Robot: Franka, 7 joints.
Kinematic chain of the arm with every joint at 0, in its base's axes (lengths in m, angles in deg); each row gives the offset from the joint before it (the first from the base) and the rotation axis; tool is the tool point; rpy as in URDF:
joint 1: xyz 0 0 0.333 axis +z
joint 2: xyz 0 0 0 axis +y
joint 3: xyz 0 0 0.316 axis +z
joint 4: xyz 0.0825 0 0 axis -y
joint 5: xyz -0.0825 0 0.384 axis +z
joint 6: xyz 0 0 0 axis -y
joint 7: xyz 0.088 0 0 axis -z
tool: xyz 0 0 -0.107 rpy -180 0 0
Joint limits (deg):
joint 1: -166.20..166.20
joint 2: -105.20..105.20
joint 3: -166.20..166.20
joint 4: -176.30..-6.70
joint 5: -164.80..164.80
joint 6: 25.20..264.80
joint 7: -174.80..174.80
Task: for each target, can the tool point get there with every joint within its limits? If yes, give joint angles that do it. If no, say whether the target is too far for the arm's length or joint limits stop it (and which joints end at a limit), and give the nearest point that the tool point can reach.
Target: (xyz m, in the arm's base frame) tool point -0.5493 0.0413 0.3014
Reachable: yes | joints -116.56 45.95 -75.01 -136.82 -14.20 203.39 136.64
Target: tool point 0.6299 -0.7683 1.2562
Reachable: no: too far | nearest point 0.3984 -0.4860 0.9170 | short by 0.498 m
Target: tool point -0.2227 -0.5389 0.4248
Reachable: yes | joints 5.81 -38.71 -94.91 -119.06 58.39 214.74 -45.90
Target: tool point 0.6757 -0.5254 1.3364
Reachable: no: too far | nearest point 0.4395 -0.3418 0.9857 | short by 0.461 m
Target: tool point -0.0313 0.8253 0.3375
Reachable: yes | joints 85.04 63.23 9.43 -39.74 -135.41 165.72 -73.63
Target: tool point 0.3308 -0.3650 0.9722
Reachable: yes | joints 55.94 -17.85 -83.80 -57.02 51.09 123.13 121.95
